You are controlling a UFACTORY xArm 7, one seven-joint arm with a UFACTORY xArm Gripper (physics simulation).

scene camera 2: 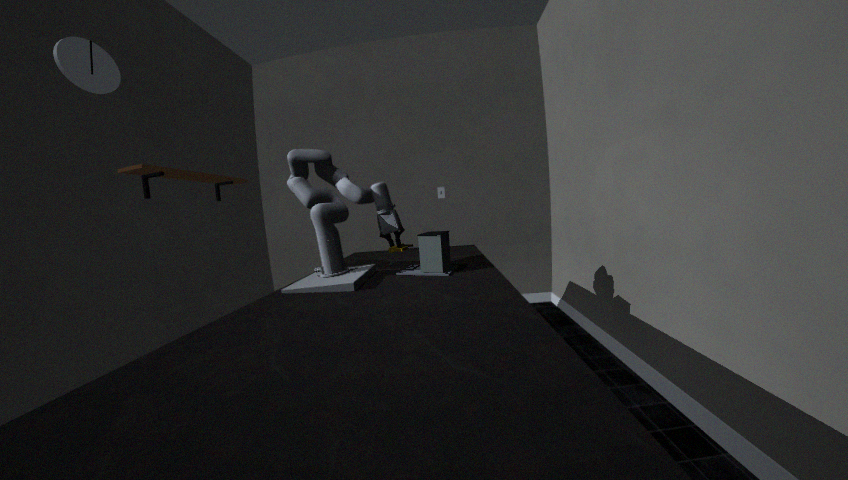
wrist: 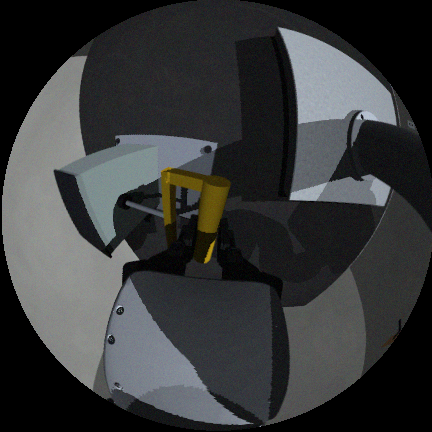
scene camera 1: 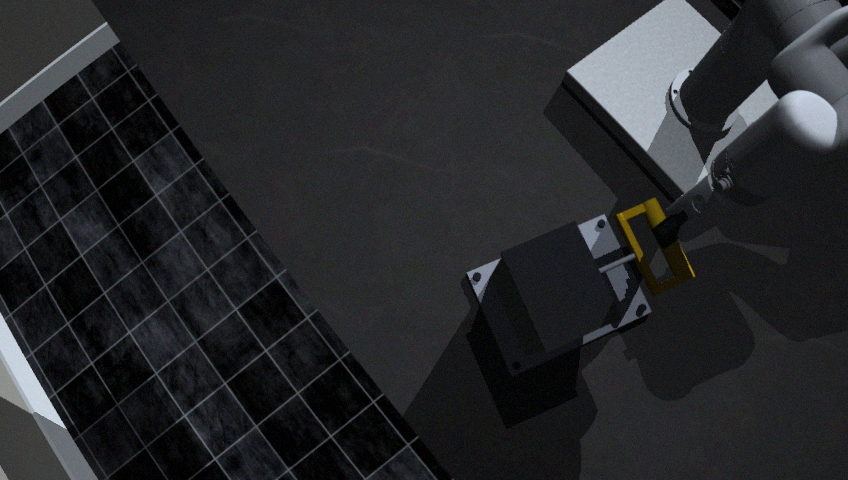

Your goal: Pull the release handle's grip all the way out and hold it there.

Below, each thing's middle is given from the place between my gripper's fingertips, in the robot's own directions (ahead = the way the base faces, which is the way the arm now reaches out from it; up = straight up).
The bolted base plate (scene camera 1: pixel 630 301) lies 140 mm ahead of my hand, 60 mm to the right of it and 110 mm below it.
